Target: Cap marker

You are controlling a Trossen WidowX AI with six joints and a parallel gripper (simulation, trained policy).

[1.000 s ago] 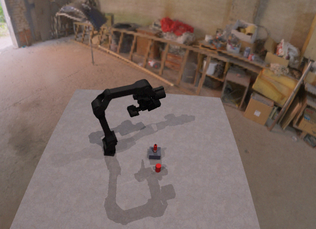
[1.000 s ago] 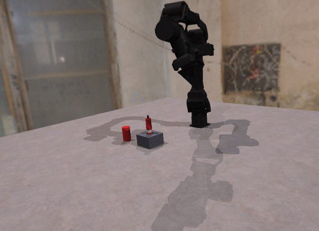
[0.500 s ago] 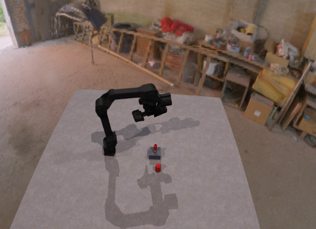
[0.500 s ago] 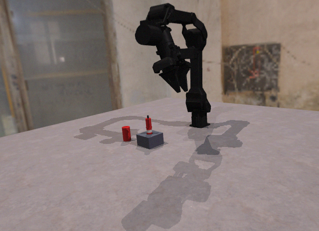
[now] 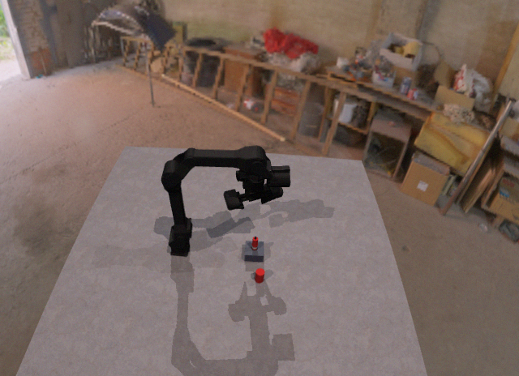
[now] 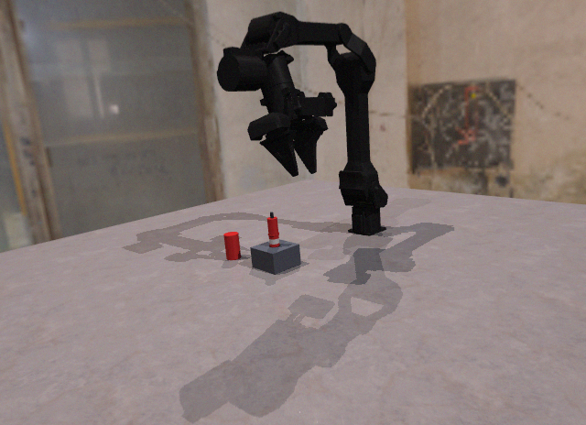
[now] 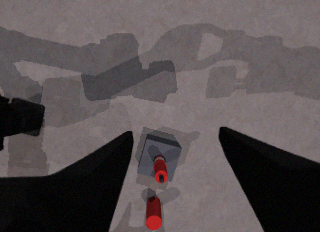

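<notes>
My gripper tip is now 40 mm short of the red cap, 190 mm to the left of it and 150 mm above it. The rest, counted from my gripper tip: holder block (20 mm ahead, 80 mm to the right, 160 mm below).
</notes>
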